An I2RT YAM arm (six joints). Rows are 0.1 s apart.
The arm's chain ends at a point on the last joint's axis. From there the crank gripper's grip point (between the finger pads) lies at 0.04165 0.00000 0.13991 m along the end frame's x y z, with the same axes.
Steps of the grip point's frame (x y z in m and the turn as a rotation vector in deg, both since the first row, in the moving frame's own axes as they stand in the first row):
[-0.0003 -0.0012 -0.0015 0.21 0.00 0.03]
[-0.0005 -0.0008 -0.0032 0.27 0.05 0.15]
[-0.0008 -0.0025 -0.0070 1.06 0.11 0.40]
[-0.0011 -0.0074 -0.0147 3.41 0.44 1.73]
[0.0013 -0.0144 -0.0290 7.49 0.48 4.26]
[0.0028 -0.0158 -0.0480 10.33 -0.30 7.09]
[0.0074 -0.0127 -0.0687 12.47 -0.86 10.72]
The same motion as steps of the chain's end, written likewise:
[-0.0003 -0.0007 -0.0015 0.21 0.00 0.03]
[-0.0006 -0.0002 -0.0032 0.27 0.05 0.15]
[-0.0011 -0.0002 -0.0069 1.06 0.11 0.40]
[-0.0023 -0.0004 -0.0142 3.41 0.44 1.73]
[-0.0004 0.0007 -0.0277 7.49 0.48 4.26]
[0.0023 0.0042 -0.0464 10.33 -0.30 7.09]
[0.0074 0.0099 -0.0669 12.47 -0.86 10.72]

